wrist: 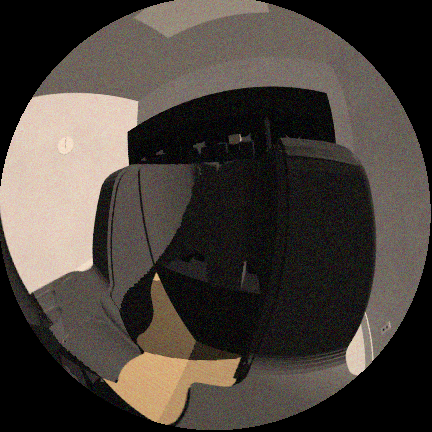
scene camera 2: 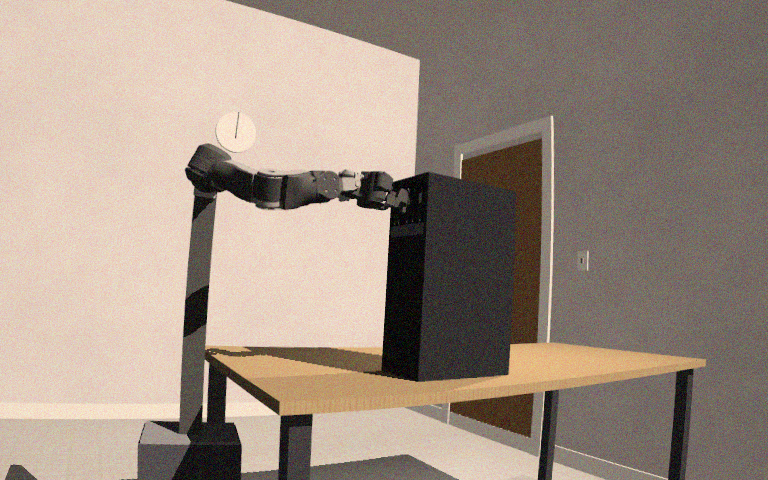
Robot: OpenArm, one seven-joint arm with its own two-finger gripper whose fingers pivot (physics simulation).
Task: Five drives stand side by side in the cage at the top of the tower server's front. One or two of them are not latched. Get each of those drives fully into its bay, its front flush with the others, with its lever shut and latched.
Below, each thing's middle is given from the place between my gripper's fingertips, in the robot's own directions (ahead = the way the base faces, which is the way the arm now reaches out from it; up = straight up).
Right now the drive cage [wrist: 194,268] is 12 cm ahead of my hand, 5 cm to the left of it and 1 cm below it. Also, from my hand: black tower server [scene camera 2: 449,293] 18 cm below, 18 cm ahead, 6 cm to the left.
